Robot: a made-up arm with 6 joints.
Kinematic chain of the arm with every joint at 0, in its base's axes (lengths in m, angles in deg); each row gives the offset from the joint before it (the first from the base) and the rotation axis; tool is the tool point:
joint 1: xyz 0 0 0.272 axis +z
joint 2: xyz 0 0 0 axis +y
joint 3: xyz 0 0 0.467 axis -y
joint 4: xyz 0 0 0 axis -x
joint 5: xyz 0.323 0 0 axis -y
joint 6: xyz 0 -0.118 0 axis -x
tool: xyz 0 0 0
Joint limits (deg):
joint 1: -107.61..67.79
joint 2: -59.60..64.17
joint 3: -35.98..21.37
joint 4: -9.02..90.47
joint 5: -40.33..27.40
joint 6: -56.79..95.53
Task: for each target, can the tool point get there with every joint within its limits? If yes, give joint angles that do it. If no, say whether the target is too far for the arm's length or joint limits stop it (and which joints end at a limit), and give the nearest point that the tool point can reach.
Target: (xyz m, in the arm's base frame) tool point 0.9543 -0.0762 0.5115
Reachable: no: too far | nearest point 0.7165 -0.0572 0.4518 | short by 0.246 m
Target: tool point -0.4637 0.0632 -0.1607
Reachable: no: joint limits stop it (at a limit: joint 1, joint 2, joint 3, joint 4) | nearest point -0.2155 -0.2938 0.1608 | short by 0.541 m
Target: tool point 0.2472 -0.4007 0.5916
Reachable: yes | joints -44.48 19.45 -8.58 17.31 -1.28 -17.74
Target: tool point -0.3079 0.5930 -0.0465
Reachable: no: joint limits stop it (at a limit: joint 1, joint 2, joint 3, joint 4) | nearest point 0.1804 0.4444 0.1367 | short by 0.542 m
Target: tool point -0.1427 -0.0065 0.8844
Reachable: yes | joints -40.40 -41.08 -0.58 34.30 12.88 -8.45
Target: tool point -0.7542 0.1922 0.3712
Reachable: no: joint limits stop it (at a limit: joint 2, joint 3) | nearest point -0.4541 0.1157 0.8458 | short by 0.567 m
